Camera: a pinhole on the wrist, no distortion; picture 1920 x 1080 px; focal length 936.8 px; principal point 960.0 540.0 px. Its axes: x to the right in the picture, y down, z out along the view. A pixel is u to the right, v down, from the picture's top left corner.
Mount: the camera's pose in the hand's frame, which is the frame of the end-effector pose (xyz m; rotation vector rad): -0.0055 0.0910 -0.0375 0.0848 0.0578 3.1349
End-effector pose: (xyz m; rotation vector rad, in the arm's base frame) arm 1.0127 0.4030 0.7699 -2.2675 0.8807 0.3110
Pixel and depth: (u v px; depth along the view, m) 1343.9 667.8 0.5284
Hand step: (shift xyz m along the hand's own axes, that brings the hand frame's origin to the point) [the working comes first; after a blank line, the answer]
In the camera's frame: 0.2165 0.0721 0.5284

-0.1934 0.0397 0.5041
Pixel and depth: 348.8 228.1 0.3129
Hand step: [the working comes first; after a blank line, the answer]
In the camera's frame: -0.2041 -0.1042 0.3129

0.2157 0.2054 0.2599
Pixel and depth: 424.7 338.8 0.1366
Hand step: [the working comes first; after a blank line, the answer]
In the camera's frame: -0.0781 -0.0293 0.1366

0.0800 0.1249 0.0935
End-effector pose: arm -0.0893 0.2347 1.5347 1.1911 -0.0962 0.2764
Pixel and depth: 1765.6 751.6 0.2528
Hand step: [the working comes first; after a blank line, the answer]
In the camera's frame: 0.2174 0.0571 0.2528

-0.2091 0.0445 0.2286
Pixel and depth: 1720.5 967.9 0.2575
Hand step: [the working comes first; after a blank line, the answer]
In the camera's frame: 0.2090 0.1176 0.2575

-0.2008 -0.0158 0.2351
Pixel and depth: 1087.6 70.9 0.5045
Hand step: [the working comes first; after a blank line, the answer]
In the camera's frame: 0.0687 -0.2526 0.5045

-0.0458 0.3624 0.4603
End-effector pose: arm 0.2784 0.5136 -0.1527 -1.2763 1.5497 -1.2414
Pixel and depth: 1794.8 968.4 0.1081
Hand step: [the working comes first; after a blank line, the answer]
In the camera's frame: 0.0963 0.0494 0.1081

-0.0960 0.0461 0.0774
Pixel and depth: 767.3 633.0 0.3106
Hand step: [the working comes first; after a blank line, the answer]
In the camera's frame: -0.0639 0.0308 0.3106

0.0750 0.0712 0.2701
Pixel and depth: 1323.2 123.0 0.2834
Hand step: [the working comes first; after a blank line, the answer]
In the camera's frame: 0.1099 -0.1262 0.2834

-0.0994 0.2281 0.2466
